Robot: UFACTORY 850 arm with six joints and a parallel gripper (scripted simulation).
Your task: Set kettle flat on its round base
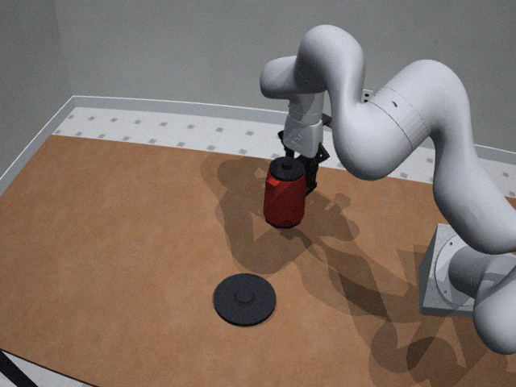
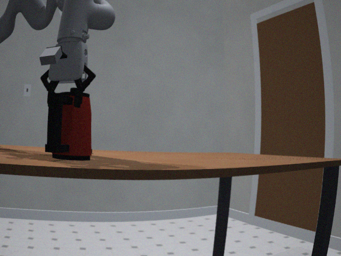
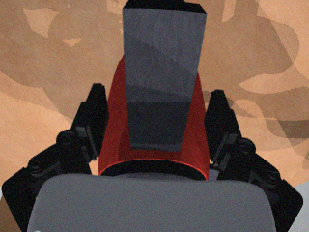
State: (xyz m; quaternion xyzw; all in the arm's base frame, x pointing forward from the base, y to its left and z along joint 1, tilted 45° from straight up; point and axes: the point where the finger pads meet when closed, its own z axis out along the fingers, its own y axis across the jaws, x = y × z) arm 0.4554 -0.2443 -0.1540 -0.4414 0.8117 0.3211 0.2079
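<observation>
The red kettle is 5 cm below my hand, 3 cm to the left of it and 2 cm ahead of it. The rest, counted from my hand: black round base (36 cm to the left, 13 cm below, 9 cm ahead).
</observation>
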